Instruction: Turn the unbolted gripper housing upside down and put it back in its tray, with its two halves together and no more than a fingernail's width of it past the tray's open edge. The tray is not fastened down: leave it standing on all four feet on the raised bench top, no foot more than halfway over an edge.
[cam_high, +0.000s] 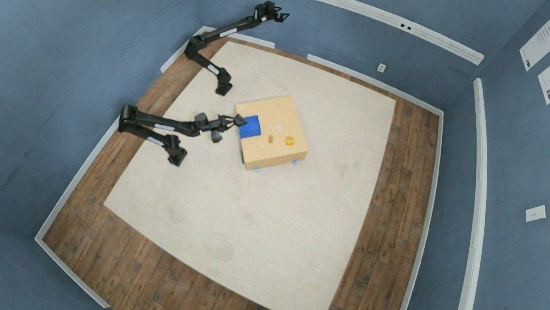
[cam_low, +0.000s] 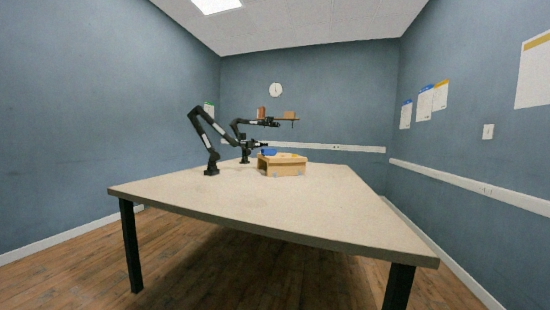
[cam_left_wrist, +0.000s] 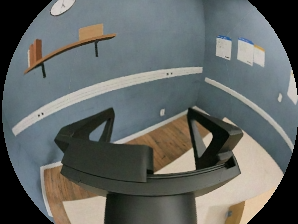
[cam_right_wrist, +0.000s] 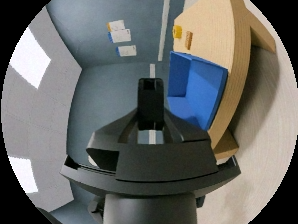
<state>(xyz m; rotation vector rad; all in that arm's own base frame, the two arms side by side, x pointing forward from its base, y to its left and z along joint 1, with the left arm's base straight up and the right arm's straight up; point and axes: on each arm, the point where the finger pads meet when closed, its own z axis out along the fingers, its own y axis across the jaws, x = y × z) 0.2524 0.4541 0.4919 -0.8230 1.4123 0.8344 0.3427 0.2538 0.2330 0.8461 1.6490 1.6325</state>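
Note:
Now: the blue tray 8 cm below my right hand, 7 cm ahead of it and 3 cm to the left of it. From my right hand the other things lie so: brown block (20 cm ahead, 9 cm below, 2 cm to the left).

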